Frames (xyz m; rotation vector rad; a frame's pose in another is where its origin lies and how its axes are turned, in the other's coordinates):
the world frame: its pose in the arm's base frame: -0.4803 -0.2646 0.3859 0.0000 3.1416 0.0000
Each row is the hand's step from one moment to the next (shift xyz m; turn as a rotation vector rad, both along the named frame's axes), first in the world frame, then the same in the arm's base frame.
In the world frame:
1: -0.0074 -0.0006 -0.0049 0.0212 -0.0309 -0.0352
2: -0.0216 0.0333 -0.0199 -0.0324 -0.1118 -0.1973
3: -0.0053 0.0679 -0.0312 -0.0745 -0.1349 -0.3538
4: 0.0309 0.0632 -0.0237 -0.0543 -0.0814 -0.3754
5: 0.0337 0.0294 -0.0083 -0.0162 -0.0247 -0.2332
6: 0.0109 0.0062 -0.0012 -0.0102 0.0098 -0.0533
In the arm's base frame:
1: 0.0074 -0.0006 0.0049 -0.0212 -0.0309 0.0352
2: 0.0216 0.0333 0.0199 0.0324 -0.1118 0.1973
3: 0.0053 0.0679 0.0312 0.0745 -0.1349 0.3538
4: -0.0309 0.0632 0.0237 0.0543 -0.0814 0.3754
5: -0.0337 0.0294 0.0083 0.0162 -0.0247 0.2332
6: -0.0109 0.0062 0.0012 0.0102 0.0098 0.0533

